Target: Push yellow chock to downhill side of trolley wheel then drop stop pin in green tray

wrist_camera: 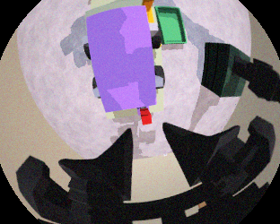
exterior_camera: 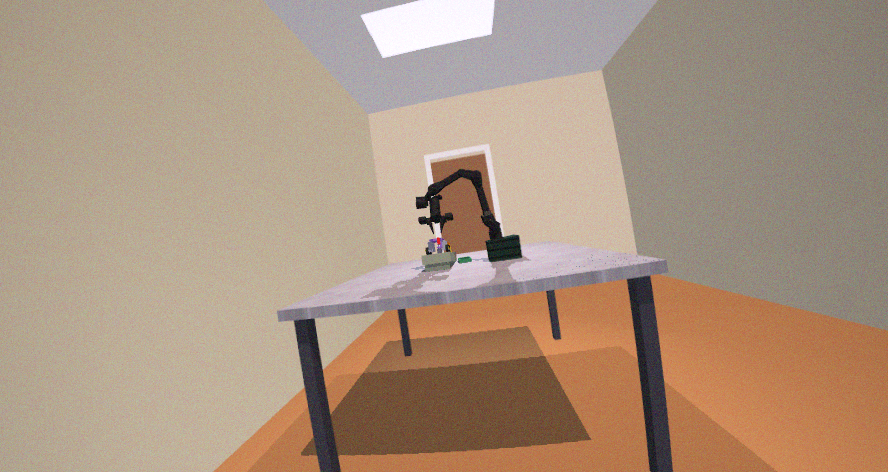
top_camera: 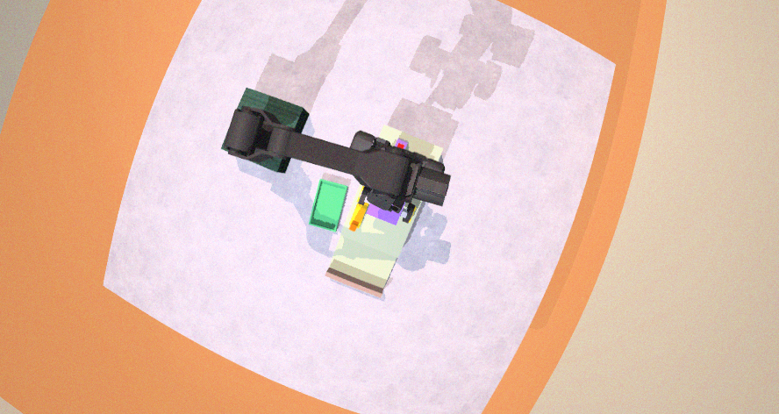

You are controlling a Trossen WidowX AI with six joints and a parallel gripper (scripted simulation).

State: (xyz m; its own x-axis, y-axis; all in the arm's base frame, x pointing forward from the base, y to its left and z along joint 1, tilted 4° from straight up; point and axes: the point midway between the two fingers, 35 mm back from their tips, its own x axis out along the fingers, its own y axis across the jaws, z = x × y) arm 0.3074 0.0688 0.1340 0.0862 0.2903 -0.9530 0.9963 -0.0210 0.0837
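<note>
My gripper tip is now 20 mm to the right of the red-headed stop pin and 60 mm above it. Also, from my gripper tip: yellow chock: 40 mm behind, 160 mm to the right, 110 mm below; then purple-topped trolley: 20 mm ahead, 70 mm to the right, 80 mm below; then ramp: 20 mm ahead, 80 mm to the right, 140 mm below.
</note>
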